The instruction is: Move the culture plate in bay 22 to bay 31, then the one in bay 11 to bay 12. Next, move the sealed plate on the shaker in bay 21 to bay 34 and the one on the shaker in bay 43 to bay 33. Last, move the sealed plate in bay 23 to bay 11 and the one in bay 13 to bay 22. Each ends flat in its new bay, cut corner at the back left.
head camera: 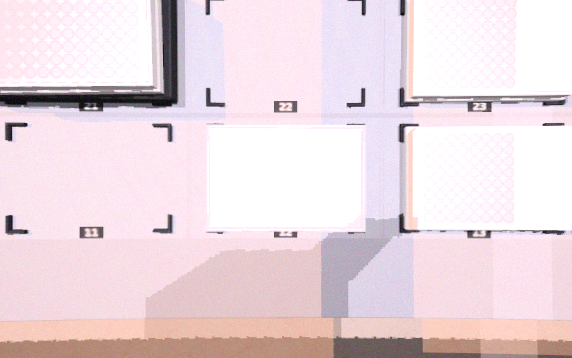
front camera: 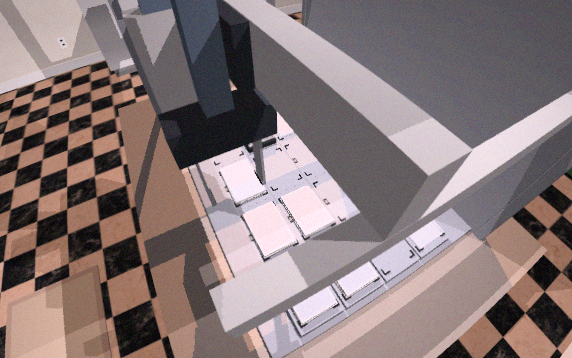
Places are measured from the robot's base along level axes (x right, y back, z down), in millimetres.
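Where they show: gripper, between the fingertips: (front camera: 236, 188); robot's base, origin of its link: (head camera: 12, 229).
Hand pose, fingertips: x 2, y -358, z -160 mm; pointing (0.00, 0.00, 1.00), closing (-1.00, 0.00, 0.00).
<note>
Things, the pixels of their top centre, and the offset from my fingertips. "spot": a spot on its surface instead.
- culture plate, centre of its top: (head camera: 285, 178) (front camera: 241, 178) dx -45, dy +130, dz +144 mm
- Bay 11, a spot on its surface: (head camera: 91, 232) spot: dx +1, dy +294, dz +160 mm
- bay 22, a spot on its surface: (head camera: 285, 106) spot: dx -106, dy +130, dz +160 mm
- sealed plate, centre of its top: (head camera: 61, 27) dx -152, dy +288, dz +124 mm
- dark shaker, a spot on its surface: (head camera: 171, 60) spot: dx -138, dy +220, dz +143 mm
- bay 23, a spot on its surface: (head camera: 470, 47) (front camera: 302, 203) spot: dx -149, dy -17, dz +146 mm
- bay 13, a spot on its surface: (head camera: 465, 177) spot: dx -46, dy -14, dz +146 mm
The culture plate (front camera: 247, 177) (head camera: 285, 177) lies flat in bay 12; its cut corner cannot be made out. My gripper (front camera: 239, 193) is open, its two jaws apart on either side above that plate. Bay 11 (head camera: 91, 232) and bay 22 (head camera: 285, 106) hold no plate. A sealed plate (head camera: 75, 45) sits on the dark shaker (head camera: 171, 60) in bay 21. Sealed plates lie in bay 23 (front camera: 306, 211) (head camera: 470, 47) and bay 13 (front camera: 270, 230) (head camera: 465, 177). Bays 31, 33 and 43 cannot be made out; the gripper body and gantry beam hide much of the deck.
A big grey gantry beam (front camera: 340, 105) crosses over the deck's right side, and a front rail (front camera: 300, 272) runs across the near end. Beyond it, plates (front camera: 315, 306) (front camera: 357, 280) (front camera: 426, 236) stand in a row of nests with a vacant nest between two of them.
</note>
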